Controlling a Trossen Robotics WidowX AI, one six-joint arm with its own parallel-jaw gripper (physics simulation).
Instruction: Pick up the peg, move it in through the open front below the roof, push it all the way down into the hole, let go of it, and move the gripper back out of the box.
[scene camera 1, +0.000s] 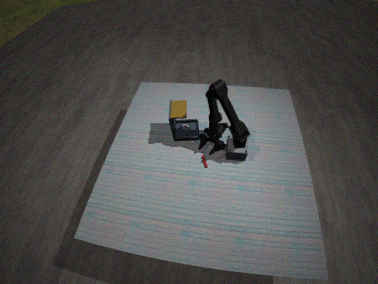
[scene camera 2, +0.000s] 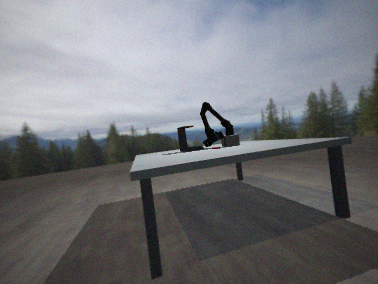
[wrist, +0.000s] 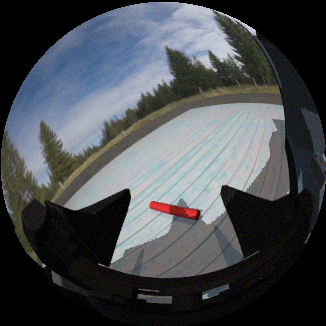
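Seen in the pictures: gripper, fingertip midpoint: (scene camera 1: 203, 152) (scene camera 2: 212, 141) (wrist: 176, 192); arm's base, link origin: (scene camera 1: 239, 143) (scene camera 2: 230, 135).
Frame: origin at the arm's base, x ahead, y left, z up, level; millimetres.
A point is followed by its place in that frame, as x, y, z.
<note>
The red peg (scene camera 1: 204, 161) @[205, 74, -86] (scene camera 2: 215, 148) @[210, 72, -94] (wrist: 175, 210) @[204, 59, -85] lies on its side on the table, in front of the gripper. In the wrist view it lies crosswise beyond and between the two fingertips, not touching them. My gripper (scene camera 1: 207, 149) @[209, 36, -39] (wrist: 176, 192) @[209, 36, -39] is open and empty, low over the table to the right of the box. The dark box (scene camera 1: 193, 135) @[276, -125, -93] (scene camera 2: 182, 138) @[408, -145, 22] (wrist: 296, 100) has a yellow roof (scene camera 1: 178, 109) @[354, -158, 125] on a tall wall. A pale hole plate (scene camera 1: 185, 126) @[331, -183, -66] shows on its floor; the hole itself is too small to make out.
The arm's grey base block (scene camera 1: 236, 155) @[18, 62, -37] (scene camera 2: 231, 141) @[37, 60, -56] stands right of the gripper. The pale striped table (scene camera 1: 200, 210) @[228, 362, -99] (scene camera 2: 240, 156) @[383, 610, -110] (wrist: 200, 145) @[376, 134, -98] carries everything. In the wrist view the box wall rises close beside the right finger. Shadows of the arm and box fall on the table.
</note>
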